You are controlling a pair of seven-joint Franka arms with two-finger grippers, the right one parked.
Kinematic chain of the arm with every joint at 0, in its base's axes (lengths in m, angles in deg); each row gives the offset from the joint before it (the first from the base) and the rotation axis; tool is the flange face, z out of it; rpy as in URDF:
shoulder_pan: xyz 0 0 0.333 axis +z
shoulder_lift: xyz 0 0 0 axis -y
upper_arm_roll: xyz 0 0 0.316 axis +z
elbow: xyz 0.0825 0 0 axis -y
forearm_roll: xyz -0.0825 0 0.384 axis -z
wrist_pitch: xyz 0 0 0 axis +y
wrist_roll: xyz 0.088 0 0 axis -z
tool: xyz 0 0 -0.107 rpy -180 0 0
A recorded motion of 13 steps. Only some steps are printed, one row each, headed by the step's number.
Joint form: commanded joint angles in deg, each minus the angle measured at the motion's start. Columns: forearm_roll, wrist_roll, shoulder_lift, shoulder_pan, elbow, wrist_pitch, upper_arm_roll.
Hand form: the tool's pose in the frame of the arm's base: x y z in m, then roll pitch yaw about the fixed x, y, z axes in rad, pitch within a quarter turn. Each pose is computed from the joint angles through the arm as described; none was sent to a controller.
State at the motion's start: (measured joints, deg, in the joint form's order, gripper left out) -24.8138 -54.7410 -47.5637 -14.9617 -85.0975 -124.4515 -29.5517
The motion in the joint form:
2: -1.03 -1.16 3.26 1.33 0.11 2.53 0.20
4: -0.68 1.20 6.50 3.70 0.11 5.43 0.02
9: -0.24 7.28 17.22 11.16 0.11 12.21 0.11
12: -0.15 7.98 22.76 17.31 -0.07 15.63 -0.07
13: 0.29 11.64 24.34 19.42 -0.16 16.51 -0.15
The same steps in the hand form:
2: 0.5750 -0.4207 0.2547 -3.1120 -0.0112 0.1000
4: 0.5906 -0.3948 0.2881 -3.0927 -0.0292 0.1027
9: 0.6258 -0.3052 0.3995 -3.0444 -0.1229 0.1405
12: 0.6397 -0.2345 0.4548 -3.0199 -0.1721 0.2401
13: 0.6423 -0.2113 0.4700 -3.0082 -0.1743 0.2162

